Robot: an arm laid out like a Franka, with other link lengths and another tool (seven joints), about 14 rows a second.
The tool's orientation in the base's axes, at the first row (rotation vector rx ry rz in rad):
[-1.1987, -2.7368, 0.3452]
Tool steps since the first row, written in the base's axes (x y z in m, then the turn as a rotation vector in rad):
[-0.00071, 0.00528, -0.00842, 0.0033, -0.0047, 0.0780]
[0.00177, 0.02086, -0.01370, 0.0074, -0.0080, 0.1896]
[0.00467, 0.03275, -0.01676, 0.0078, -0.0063, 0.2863]
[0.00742, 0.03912, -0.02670, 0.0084, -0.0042, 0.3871]
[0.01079, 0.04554, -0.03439, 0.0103, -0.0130, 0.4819]
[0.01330, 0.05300, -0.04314, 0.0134, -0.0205, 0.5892]
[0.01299, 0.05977, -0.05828, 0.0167, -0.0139, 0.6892]
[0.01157, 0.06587, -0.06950, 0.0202, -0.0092, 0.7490]
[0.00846, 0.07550, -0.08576, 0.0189, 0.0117, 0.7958]
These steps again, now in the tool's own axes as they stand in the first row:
[0.00412, 0.00517, 0.00746, -0.0033, -0.0211, -0.0752]
[0.01377, 0.01854, 0.00961, -0.0051, -0.0495, -0.1833]
[0.02049, 0.02921, 0.01011, -0.0012, -0.0734, -0.2769]
[0.02303, 0.03794, 0.01813, 0.0030, -0.0979, -0.3746]
[0.02525, 0.04655, 0.02384, -0.0019, -0.1271, -0.4651]
[0.02879, 0.05551, 0.03059, -0.0062, -0.1579, -0.5681]
[0.03354, 0.06370, 0.04422, -0.0006, -0.1773, -0.6664]
[0.03865, 0.06964, 0.05440, 0.0024, -0.1874, -0.7255]
[0.04736, 0.07802, 0.06926, 0.0201, -0.1868, -0.7736]

